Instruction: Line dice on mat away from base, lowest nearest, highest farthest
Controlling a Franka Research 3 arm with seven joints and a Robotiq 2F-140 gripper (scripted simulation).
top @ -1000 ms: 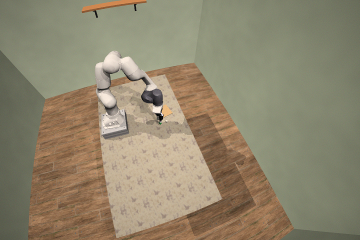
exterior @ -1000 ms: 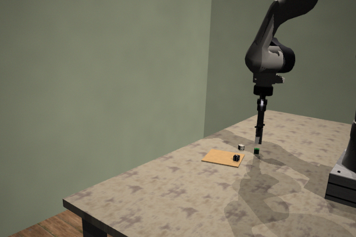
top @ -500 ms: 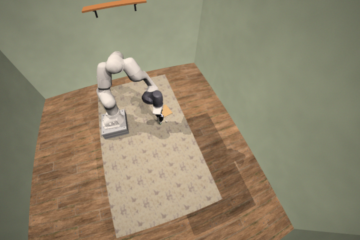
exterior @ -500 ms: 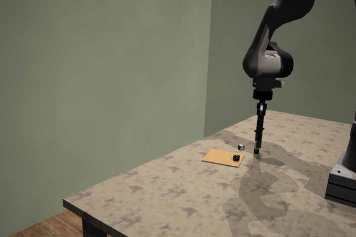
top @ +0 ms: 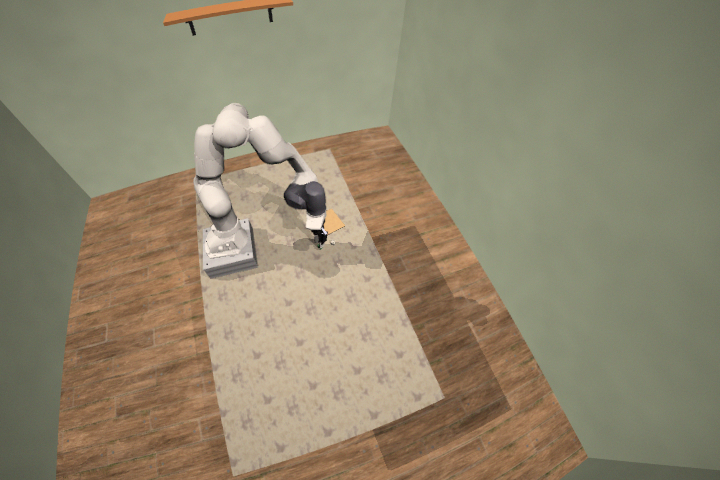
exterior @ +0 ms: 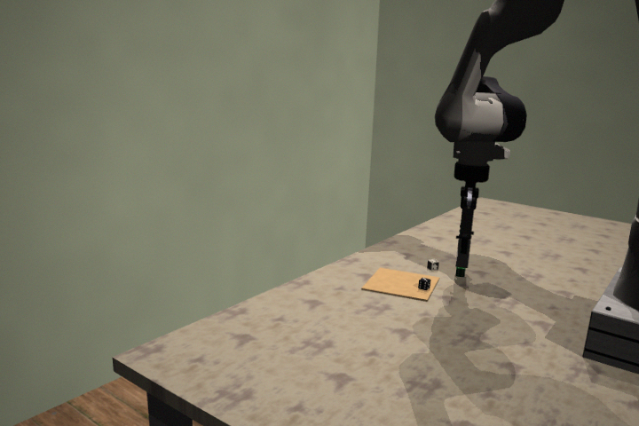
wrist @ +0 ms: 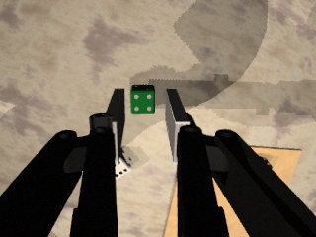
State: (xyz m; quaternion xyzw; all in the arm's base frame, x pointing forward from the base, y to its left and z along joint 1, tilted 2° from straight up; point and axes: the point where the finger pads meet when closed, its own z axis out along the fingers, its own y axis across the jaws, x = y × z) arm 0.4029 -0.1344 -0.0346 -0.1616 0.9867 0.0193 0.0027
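Right now the green die is 5 cm below my hand. Also, from my hand: tan mat 13 cm to the left, 9 cm ahead, 6 cm below; then black die 13 cm to the left, 5 cm below, 3 cm ahead; then white die 7 cm ahead, 5 cm below.
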